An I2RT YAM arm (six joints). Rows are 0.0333 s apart.
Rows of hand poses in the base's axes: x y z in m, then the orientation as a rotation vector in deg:
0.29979, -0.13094, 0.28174, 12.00, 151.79, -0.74
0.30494, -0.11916, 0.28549, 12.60, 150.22, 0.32
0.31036, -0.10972, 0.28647, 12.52, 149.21, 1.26
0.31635, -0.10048, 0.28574, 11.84, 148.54, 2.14
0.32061, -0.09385, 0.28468, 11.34, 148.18, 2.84
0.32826, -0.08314, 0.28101, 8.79, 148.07, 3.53
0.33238, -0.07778, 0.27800, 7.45, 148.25, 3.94
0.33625, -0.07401, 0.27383, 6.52, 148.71, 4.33
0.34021, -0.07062, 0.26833, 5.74, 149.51, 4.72
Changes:
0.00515, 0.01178, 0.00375, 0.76, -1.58, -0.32
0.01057, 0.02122, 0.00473, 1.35, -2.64, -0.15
0.01656, 0.03046, 0.00400, 1.82, -3.40, 0.46
0.02082, 0.03709, 0.00294, 2.21, -3.81, 0.92
0.02847, 0.04780, -0.00073, 2.23, -4.08, 2.87
0.03259, 0.05316, -0.00374, 2.30, -3.98, 3.92
0.03646, 0.05693, -0.00791, 2.44, -3.56, 4.67
0.04042, 0.06032, -0.01341, 2.62, -2.80, 5.33

